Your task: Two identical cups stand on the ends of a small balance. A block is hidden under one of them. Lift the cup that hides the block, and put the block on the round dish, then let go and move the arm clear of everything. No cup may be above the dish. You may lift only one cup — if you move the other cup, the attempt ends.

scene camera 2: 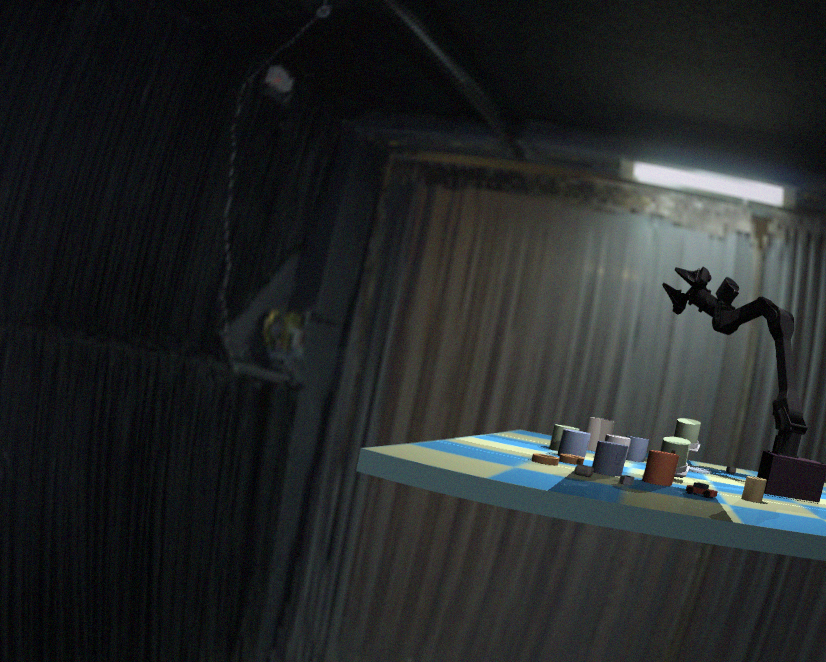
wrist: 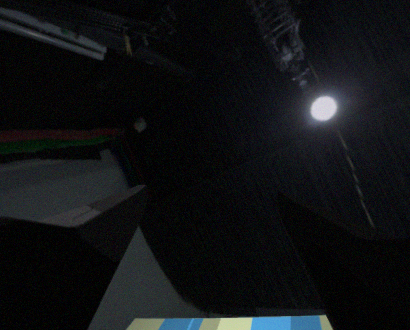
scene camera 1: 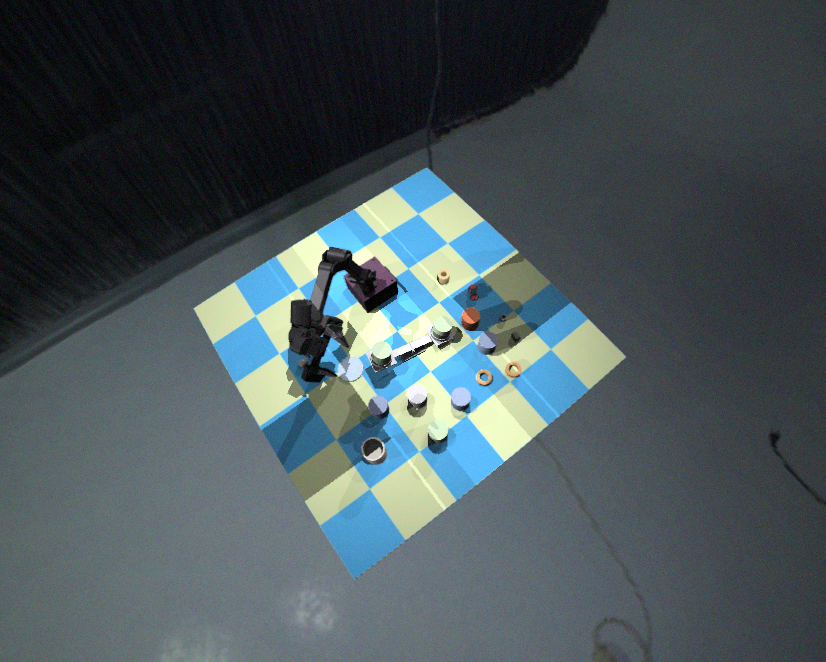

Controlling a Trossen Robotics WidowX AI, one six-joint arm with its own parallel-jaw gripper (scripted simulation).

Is my gripper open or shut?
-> Open.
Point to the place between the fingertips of my gripper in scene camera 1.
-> At 342,361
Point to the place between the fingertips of my gripper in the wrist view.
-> At 212,195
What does my gripper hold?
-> Nothing.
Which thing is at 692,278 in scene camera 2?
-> My gripper.
